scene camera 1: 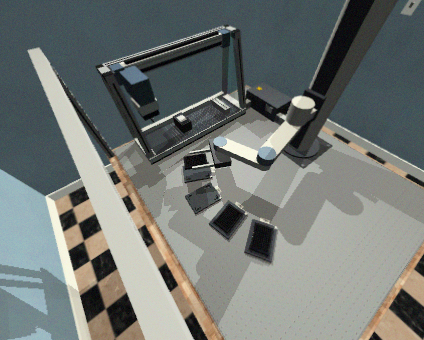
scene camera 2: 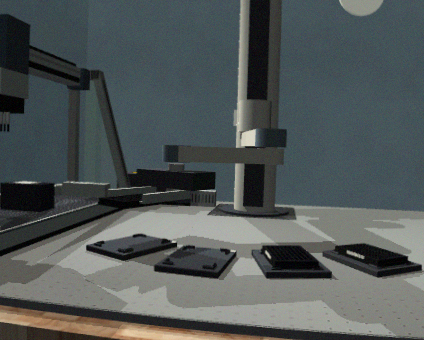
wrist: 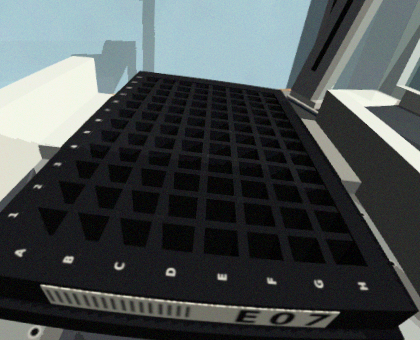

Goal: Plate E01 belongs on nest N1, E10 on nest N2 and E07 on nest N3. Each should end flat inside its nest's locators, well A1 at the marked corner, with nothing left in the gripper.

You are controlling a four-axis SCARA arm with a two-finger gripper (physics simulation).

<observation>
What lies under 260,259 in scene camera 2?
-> A nest N2.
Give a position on an out nest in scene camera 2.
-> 190,261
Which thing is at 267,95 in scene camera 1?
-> A dark box.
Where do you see a black plate E07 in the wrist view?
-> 183,201
</observation>
